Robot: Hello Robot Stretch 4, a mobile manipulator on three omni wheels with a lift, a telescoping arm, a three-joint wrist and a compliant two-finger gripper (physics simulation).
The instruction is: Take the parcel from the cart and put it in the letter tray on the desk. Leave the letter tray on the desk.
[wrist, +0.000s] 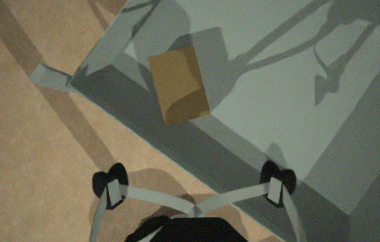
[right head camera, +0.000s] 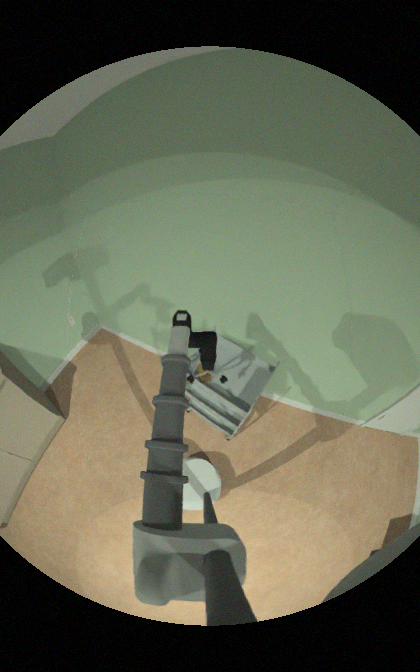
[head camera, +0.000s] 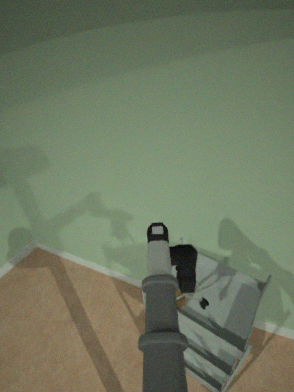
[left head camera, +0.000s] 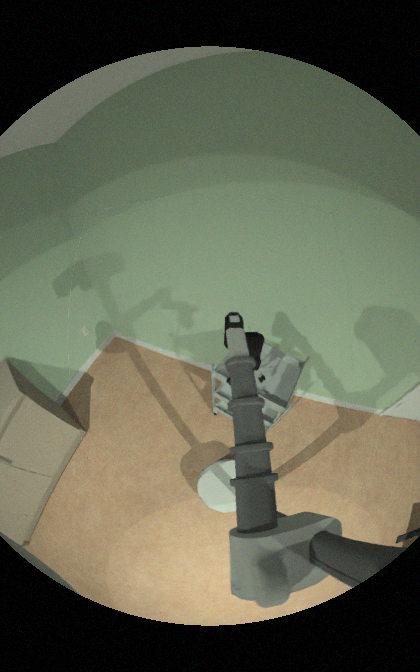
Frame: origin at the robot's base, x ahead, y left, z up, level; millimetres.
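Seen in the pictures: gripper, fingertip midpoint: (wrist: 193, 176) (head camera: 183, 307).
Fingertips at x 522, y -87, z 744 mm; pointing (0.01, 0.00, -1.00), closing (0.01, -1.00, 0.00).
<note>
A point is followed by its place in that frame.
The parcel (wrist: 180, 85) {x 625, y -72, z 685 mm} (right head camera: 204, 370) (head camera: 181, 300) {x 586, y -90, z 683 mm} is a small brown-yellow box. It lies in the top tray of the pale grey cart (wrist: 175, 145) {x 544, y -62, z 635 mm} (right head camera: 255, 385) (head camera: 220, 295) {x 630, y -277, z 635 mm} (left head camera: 285, 372), near the tray's front wall. My gripper (wrist: 193, 176) {x 522, y -87, z 744 mm} (right head camera: 206, 379) is open, its two dark fingertips wide apart with nothing between them. It hangs above the cart's front edge. In the wrist view the parcel lies beyond the fingertips, a little left of the midline. In the head view the arm hides one fingertip. The letter tray cannot be made out in these views.
A green wall (head camera: 150, 125) {x 1069, y 7, z 1308 mm} (left head camera: 240, 240) stands close behind the cart. A beige cabinet (left head camera: 35, 445) (right head camera: 20, 425) stands at the left. A round white disc (left head camera: 217, 487) (right head camera: 205, 482) is below the arm. A dark grey surface (right head camera: 380, 570) shows at the lower right.
</note>
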